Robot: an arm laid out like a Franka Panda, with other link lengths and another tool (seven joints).
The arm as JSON. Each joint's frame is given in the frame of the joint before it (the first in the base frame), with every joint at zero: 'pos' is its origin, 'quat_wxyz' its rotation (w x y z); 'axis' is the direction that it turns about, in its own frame. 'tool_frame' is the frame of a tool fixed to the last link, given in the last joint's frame.
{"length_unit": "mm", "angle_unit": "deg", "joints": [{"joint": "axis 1", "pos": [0.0, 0.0, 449.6], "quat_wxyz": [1.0, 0.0, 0.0, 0.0], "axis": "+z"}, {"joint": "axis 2", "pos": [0.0, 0.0, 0.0], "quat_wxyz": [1.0, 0.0, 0.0, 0.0], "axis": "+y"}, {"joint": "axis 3", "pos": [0.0, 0.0, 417.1], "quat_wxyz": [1.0, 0.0, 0.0, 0.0], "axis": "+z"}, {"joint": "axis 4", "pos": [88.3, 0.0, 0.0], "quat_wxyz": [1.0, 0.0, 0.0, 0.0], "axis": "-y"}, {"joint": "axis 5", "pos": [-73.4, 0.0, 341.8], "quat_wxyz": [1.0, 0.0, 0.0, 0.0], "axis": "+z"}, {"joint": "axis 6", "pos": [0.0, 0.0, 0.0], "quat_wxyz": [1.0, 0.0, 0.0, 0.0], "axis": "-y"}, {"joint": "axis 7", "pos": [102.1, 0.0, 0.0], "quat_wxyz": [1.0, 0.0, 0.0, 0.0], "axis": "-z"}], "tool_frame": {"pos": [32.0, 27.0, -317.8], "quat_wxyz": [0.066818, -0.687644, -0.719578, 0.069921]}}
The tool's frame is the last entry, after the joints.
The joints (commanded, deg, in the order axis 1, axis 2, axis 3, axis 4, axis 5, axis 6, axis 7), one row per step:
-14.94, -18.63, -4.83, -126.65, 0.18, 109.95, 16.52
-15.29, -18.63, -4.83, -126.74, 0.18, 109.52, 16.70
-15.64, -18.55, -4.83, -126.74, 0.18, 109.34, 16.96
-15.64, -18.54, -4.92, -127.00, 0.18, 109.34, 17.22
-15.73, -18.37, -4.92, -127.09, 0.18, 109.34, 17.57
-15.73, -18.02, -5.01, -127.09, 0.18, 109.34, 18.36
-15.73, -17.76, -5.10, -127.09, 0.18, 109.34, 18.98
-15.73, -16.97, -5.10, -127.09, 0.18, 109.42, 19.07
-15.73, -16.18, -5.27, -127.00, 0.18, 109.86, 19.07
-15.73, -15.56, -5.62, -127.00, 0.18, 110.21, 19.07
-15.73, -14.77, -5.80, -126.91, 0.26, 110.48, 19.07
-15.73, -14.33, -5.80, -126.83, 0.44, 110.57, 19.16
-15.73, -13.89, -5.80, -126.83, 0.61, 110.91, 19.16
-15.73, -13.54, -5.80, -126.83, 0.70, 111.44, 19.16
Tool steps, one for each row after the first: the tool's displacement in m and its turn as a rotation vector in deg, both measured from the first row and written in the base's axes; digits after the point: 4 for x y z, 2 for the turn. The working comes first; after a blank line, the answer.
Tool pose at each row, in the base's axes (x y z in m, rotation vector in deg; the steps are taken from these numbers as rounded here):
0.4287, -0.1355, 0.5242, -149.99, -80.90, 4.08
0.4252, -0.1372, 0.5223, -149.99, -80.00, 4.52
0.4235, -0.1396, 0.5212, -150.23, -79.09, 4.70
0.4218, -0.1399, 0.5189, -150.25, -78.53, 4.90
0.4213, -0.1406, 0.5168, -150.36, -77.84, 5.11
0.4215, -0.1420, 0.5141, -150.68, -76.53, 5.35
0.4216, -0.1432, 0.5120, -150.95, -75.48, 5.51
0.4228, -0.1436, 0.5061, -150.58, -75.08, 6.27
0.4259, -0.1462, 0.5017, -150.53, -74.74, 6.52
0.4273, -0.1496, 0.4976, -150.54, -74.17, 6.69
0.4296, -0.1516, 0.4927, -150.35, -73.71, 7.02
0.4311, -0.1515, 0.4902, -150.19, -73.37, 7.13
0.4335, -0.1516, 0.4875, -150.10, -73.21, 7.09
0.4366, -0.1524, 0.4859, -150.23, -73.20, 6.85

-0.0035, -0.0017, -0.0019, 0.19, 0.49, -0.51
-0.0052, -0.0041, -0.0030, 0.28, 0.74, -1.12
-0.0069, -0.0044, -0.0053, 0.40, 1.00, -1.45
-0.0074, -0.0051, -0.0074, 0.49, 1.26, -1.89
-0.0072, -0.0065, -0.0101, 0.63, 1.60, -2.77
-0.0071, -0.0077, -0.0122, 0.74, 1.86, -3.47
-0.0059, -0.0081, -0.0181, 0.91, 2.55, -3.57
-0.0028, -0.0107, -0.0225, 0.98, 2.81, -3.75
-0.0014, -0.0141, -0.0266, 1.11, 3.05, -4.09
0.0009, -0.0161, -0.0315, 1.30, 3.44, -4.30
0.0024, -0.0160, -0.0340, 1.51, 3.66, -4.46
0.0048, -0.0161, -0.0367, 1.65, 3.72, -4.54
0.0079, -0.0169, -0.0383, 1.63, 3.52, -4.59

